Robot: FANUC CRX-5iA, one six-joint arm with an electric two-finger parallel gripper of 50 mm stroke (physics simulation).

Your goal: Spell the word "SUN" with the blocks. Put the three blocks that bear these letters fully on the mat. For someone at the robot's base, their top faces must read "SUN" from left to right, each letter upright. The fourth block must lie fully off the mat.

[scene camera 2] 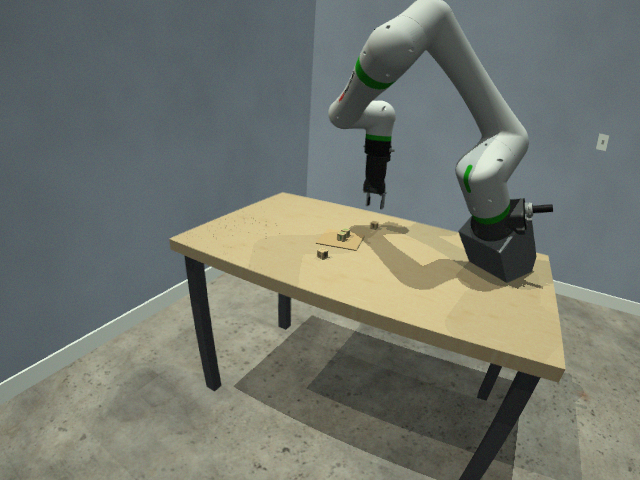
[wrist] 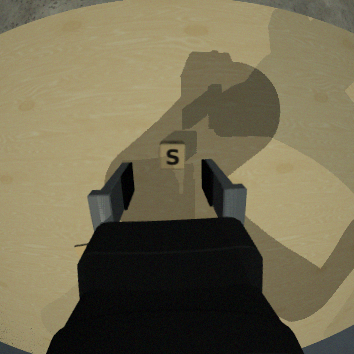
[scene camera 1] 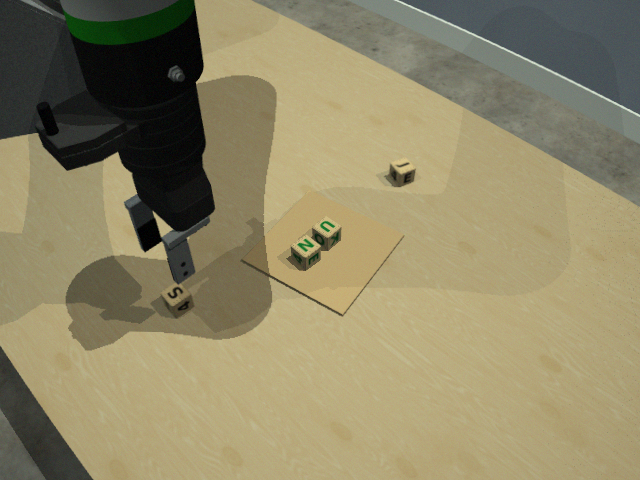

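Note:
My gripper [scene camera 1: 166, 264] [scene camera 2: 375, 206] [wrist: 166, 174] is open and empty, high above the S block [scene camera 1: 177, 300] [scene camera 2: 374, 225] [wrist: 172, 156]. That block lies on the table off the mat, black S up; in the wrist view the S reads upright, slightly beyond the fingertips. The U block [scene camera 1: 326, 233] [scene camera 2: 341, 236] and the N block [scene camera 1: 305, 252] [scene camera 2: 346, 232] lie close together on the mat [scene camera 1: 356, 268] [scene camera 2: 352, 245], green letters up. From the base, U is left of N. The fourth block [scene camera 1: 402, 172] [scene camera 2: 322, 253] lies off the mat, with a black letter like J or I on top.
The wooden table [scene camera 1: 413, 361] [scene camera 2: 413, 310] bears the mat and all the blocks. The robot's dark base [scene camera 2: 500, 248] stands at the table's right end in the second scene view. The arm's shadow falls over the S block and a corner of the mat.

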